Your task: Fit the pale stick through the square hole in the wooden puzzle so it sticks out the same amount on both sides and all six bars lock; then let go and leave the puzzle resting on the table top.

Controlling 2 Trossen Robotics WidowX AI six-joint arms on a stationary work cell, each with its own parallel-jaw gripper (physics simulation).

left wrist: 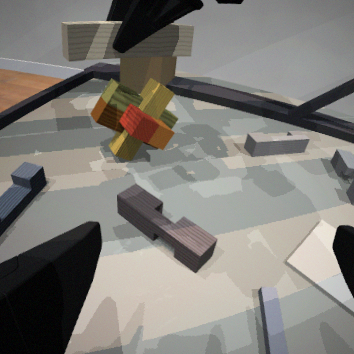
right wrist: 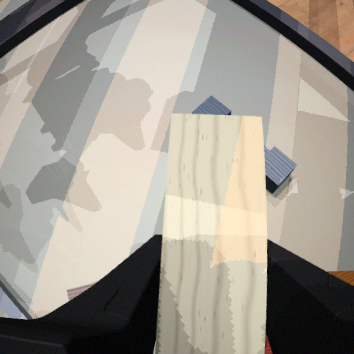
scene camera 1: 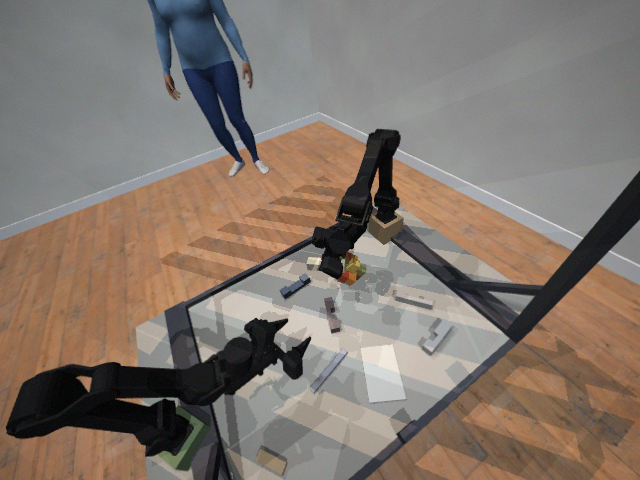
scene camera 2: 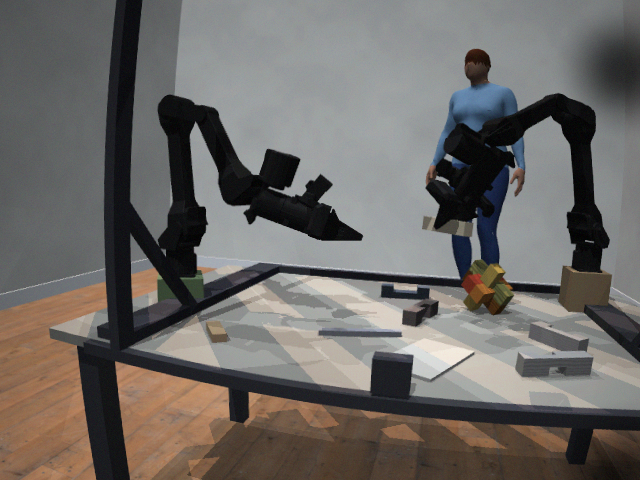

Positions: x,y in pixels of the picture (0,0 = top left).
Labels:
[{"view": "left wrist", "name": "my left gripper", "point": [221,236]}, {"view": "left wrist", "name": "my right gripper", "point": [109,48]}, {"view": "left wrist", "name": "tan arm base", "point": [134,73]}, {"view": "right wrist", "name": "my right gripper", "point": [207,246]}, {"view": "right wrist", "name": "pale stick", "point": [212,285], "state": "held by my right gripper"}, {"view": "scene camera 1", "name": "my left gripper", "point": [298,328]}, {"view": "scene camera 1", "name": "my right gripper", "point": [320,266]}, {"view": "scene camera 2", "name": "my left gripper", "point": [359,237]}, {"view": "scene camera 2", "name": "my right gripper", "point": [439,229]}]

